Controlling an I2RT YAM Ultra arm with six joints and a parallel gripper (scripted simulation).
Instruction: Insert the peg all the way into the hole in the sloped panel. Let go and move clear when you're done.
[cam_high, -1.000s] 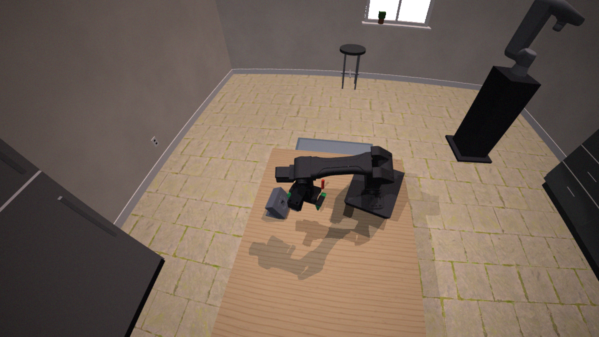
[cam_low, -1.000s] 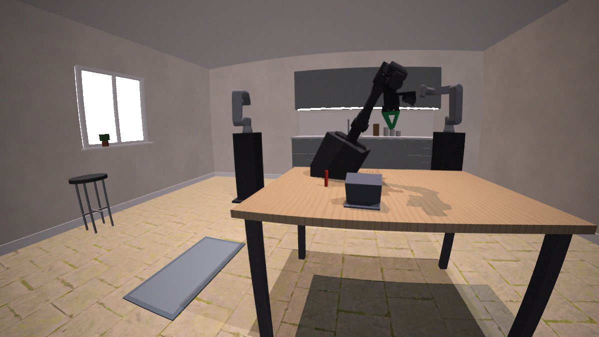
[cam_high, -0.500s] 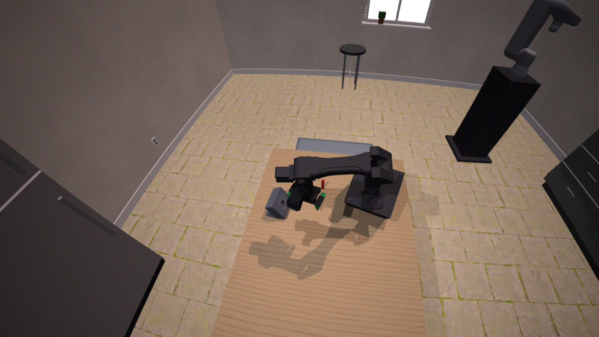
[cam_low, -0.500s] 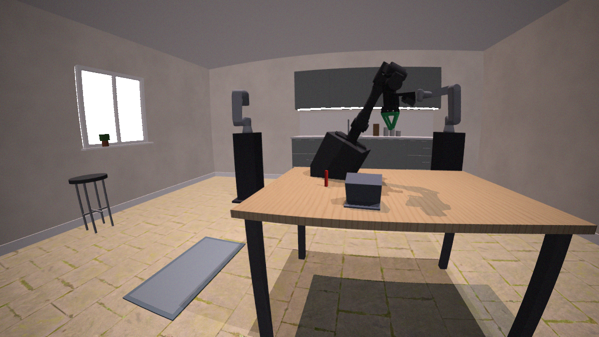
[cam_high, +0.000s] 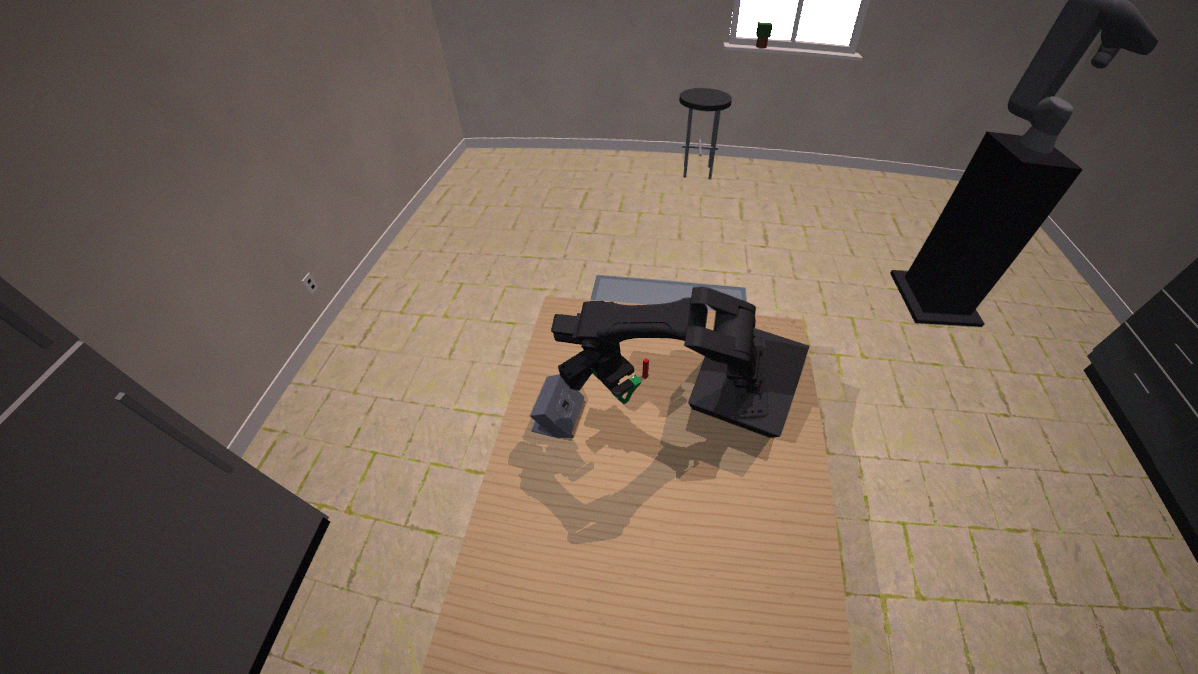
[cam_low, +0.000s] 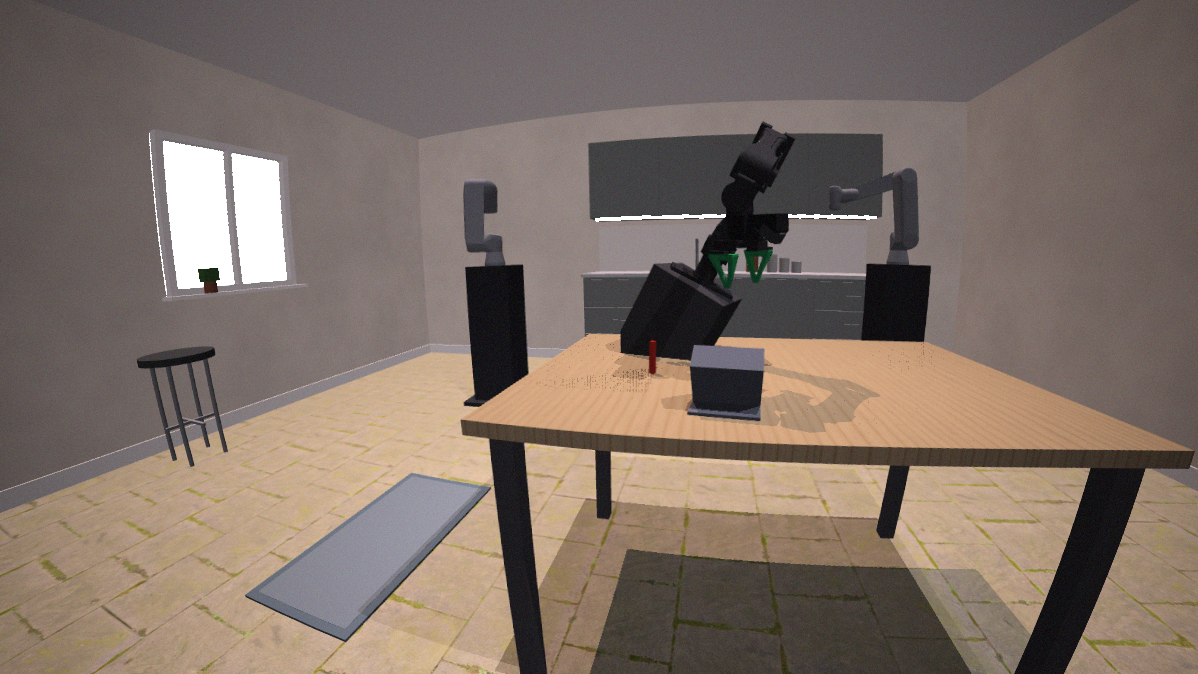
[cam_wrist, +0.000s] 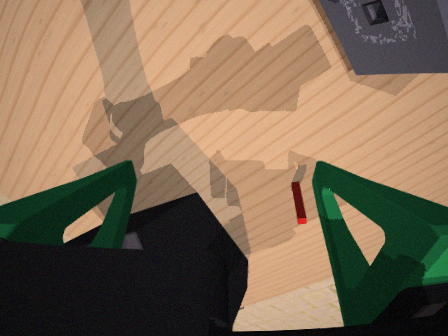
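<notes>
Now: the red peg 80 mm behind my hand, 200 mm to the right of it and 190 mm below it.
</notes>
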